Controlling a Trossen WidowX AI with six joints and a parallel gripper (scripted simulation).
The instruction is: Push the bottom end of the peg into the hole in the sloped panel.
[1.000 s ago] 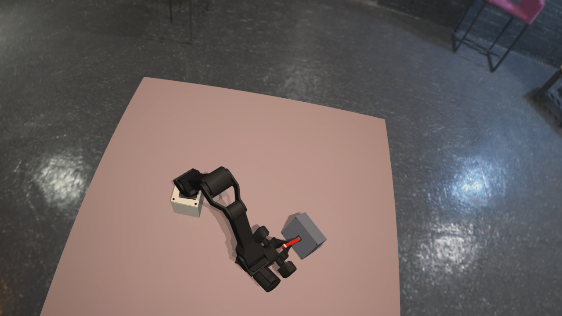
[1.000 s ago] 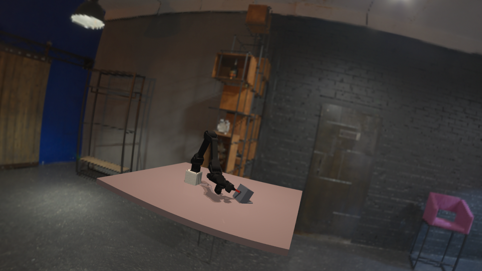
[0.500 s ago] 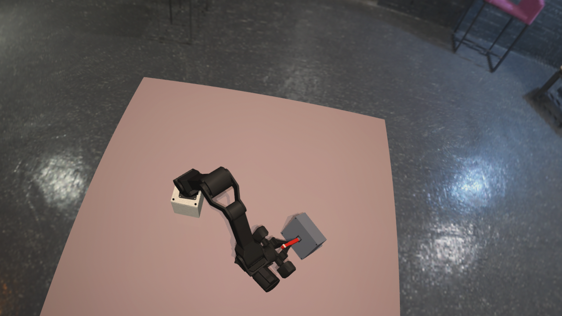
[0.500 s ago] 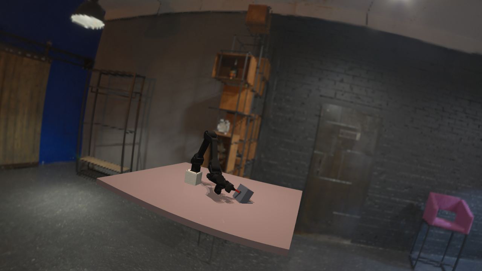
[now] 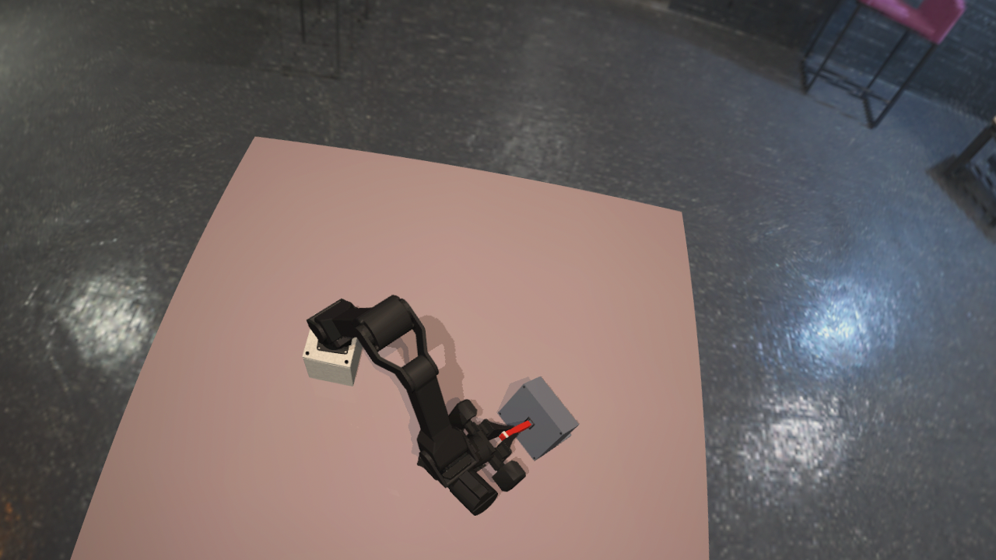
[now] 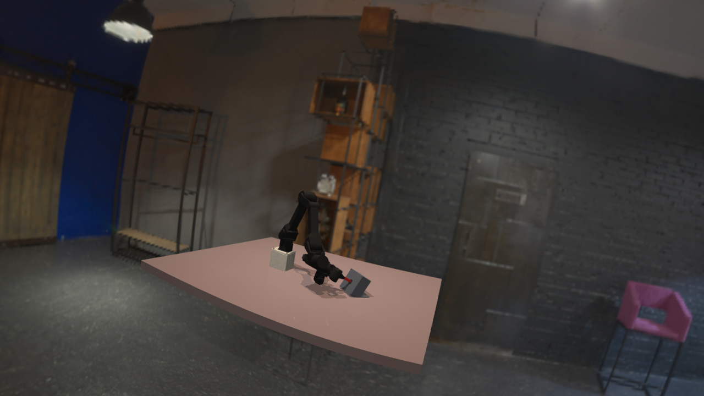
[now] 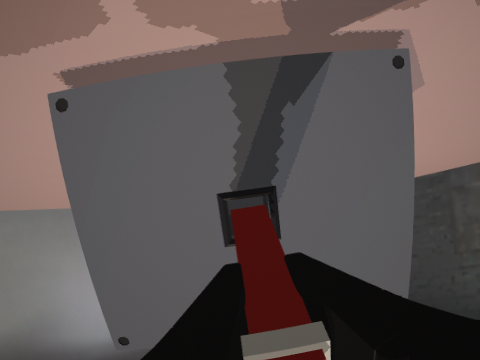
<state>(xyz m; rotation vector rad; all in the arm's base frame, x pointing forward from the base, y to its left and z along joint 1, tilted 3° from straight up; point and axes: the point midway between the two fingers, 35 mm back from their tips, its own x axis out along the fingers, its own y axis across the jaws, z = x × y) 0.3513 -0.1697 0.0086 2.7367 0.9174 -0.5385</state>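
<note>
Right now the grey sloped panel is 5 cm ahead of my gripper tip, 4 cm to the left of it and 3 cm below it. The rest, counted from my gripper tip: red square peg (1 cm behind, 1 cm to the right, 1 cm above).
</note>
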